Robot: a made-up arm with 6 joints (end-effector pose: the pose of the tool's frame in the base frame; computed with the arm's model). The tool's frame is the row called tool.
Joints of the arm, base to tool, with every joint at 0 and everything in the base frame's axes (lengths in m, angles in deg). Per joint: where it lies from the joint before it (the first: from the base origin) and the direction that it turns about. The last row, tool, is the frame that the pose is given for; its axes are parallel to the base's.
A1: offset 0 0 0.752 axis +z
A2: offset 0.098 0 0 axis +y
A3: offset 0 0 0.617 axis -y
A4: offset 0 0 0.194 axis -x
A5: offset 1.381 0 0 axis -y
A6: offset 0.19 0 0 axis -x
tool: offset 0 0 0
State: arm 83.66 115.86 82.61 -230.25 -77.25 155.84
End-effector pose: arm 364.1 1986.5 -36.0 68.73 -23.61 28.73
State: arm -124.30 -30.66 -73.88 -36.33 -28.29 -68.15
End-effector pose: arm -516.5 -851.9 311.0 134.13 61.79 -87.86
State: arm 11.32 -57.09 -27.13 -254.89 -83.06 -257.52
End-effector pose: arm 697.5 -46.1 1999.0 -163.23 -16.53 -80.15
Working (the frame after each row of the table, in the pose's form):
after A1: 0.0 0.0 752.0 0.00 0.00 11.32
after A2: 96.1 19.2 752.0 0.00 -57.09 11.32
after A3: -411.8 -82.4 1087.2 0.00 -29.96 11.32
after A4: -506.8 -101.5 1255.3 -105.11 -29.96 11.32
after A5: 666.4 133.4 1945.0 -60.75 -16.53 -80.15
after A6: 697.5 -46.1 1999.0 -163.23 -16.53 -80.15

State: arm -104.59 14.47 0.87 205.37 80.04 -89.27
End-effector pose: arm -488.8 -1559.4 1041.2 168.44 64.91 159.84
Working (the frame after each row of the table, in the pose's form):
after A1: 0.0 0.0 752.0 0.00 0.00 -104.59
after A2: -24.7 -94.8 752.0 0.00 14.47 -104.59
after A3: -63.5 -244.0 1349.4 0.00 13.60 -104.59
after A4: -75.0 -288.2 1538.0 154.63 13.60 -104.59
after A5: -413.1 -1587.2 1213.3 79.17 64.91 159.84
after A6: -488.8 -1559.4 1041.2 168.44 64.91 159.84

